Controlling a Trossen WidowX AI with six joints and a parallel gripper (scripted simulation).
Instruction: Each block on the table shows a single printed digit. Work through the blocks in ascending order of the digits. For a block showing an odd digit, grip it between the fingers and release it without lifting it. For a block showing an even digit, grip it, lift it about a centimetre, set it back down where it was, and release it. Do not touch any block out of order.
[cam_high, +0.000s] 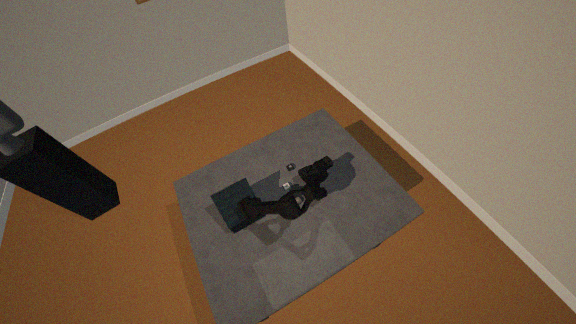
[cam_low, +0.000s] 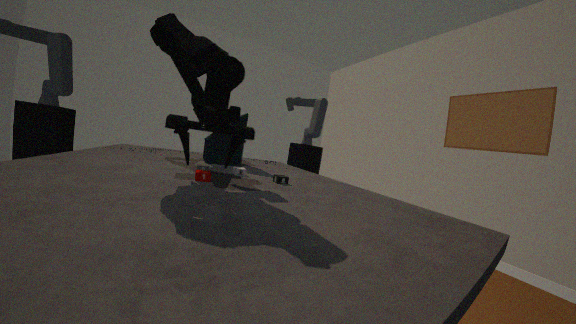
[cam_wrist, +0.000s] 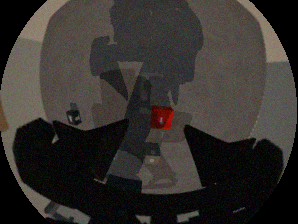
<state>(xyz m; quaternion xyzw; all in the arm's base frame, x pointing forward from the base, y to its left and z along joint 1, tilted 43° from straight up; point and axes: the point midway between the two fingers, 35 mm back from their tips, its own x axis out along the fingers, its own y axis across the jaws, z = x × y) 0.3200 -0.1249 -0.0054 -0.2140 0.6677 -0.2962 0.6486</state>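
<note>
Now: gripper tip 1 cm to the left of the red block and 2 cm above it. Also, from my gripper tip: light grey block 9 cm behind, 11 cm to the left, 2 cm below; dark block 1 cm behind, 20 cm to the left, 2 cm below.
</note>
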